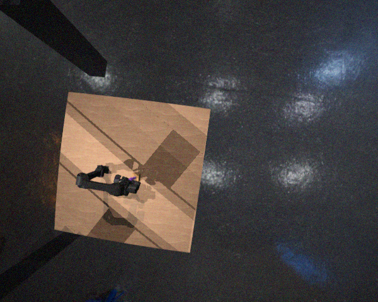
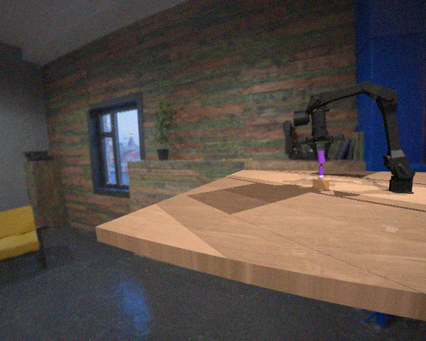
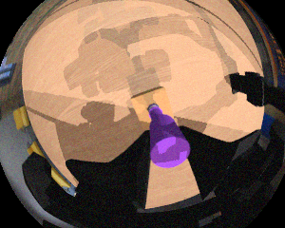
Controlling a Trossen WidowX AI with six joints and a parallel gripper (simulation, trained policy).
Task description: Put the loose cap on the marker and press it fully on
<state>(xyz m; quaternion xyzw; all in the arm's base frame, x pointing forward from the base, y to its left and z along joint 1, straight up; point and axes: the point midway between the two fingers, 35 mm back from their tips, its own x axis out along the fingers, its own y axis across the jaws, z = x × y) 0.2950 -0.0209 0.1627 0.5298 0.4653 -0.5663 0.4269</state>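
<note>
Right now the purple marker is 50 mm below my gripper tip. The rest, counted from my gripper tip: tan holder block 110 mm below; purple cap 10 mm above.
</note>
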